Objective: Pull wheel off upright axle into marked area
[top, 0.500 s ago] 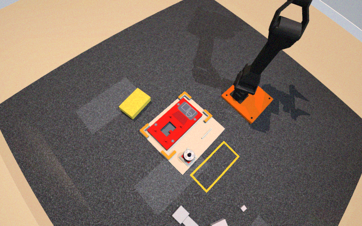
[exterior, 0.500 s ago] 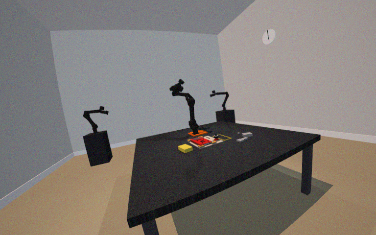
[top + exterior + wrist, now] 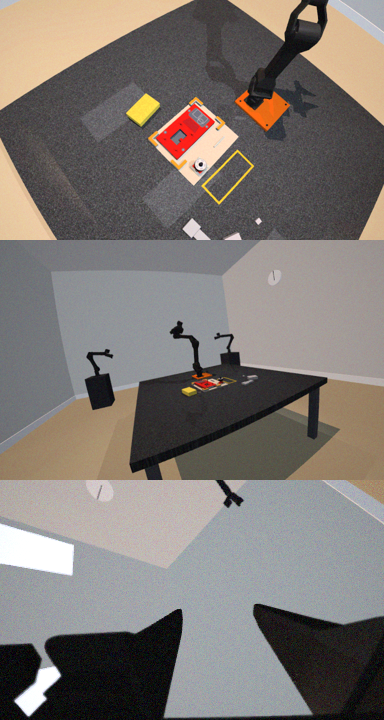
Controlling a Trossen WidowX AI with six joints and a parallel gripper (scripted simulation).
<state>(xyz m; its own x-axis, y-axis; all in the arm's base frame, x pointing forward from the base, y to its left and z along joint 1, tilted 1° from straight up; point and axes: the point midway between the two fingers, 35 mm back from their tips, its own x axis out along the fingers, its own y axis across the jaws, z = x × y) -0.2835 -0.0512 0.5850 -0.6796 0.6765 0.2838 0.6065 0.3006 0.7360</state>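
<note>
Now: the wheel 66 cm ahead of my gripper tip, 8 cm to the left of it and 57 cm below it. Also, from my gripper tip: yellow block: 67 cm ahead, 22 cm to the right, 59 cm below; then grey chip: 64 cm ahead, 34 cm to the left, 60 cm below.
</note>
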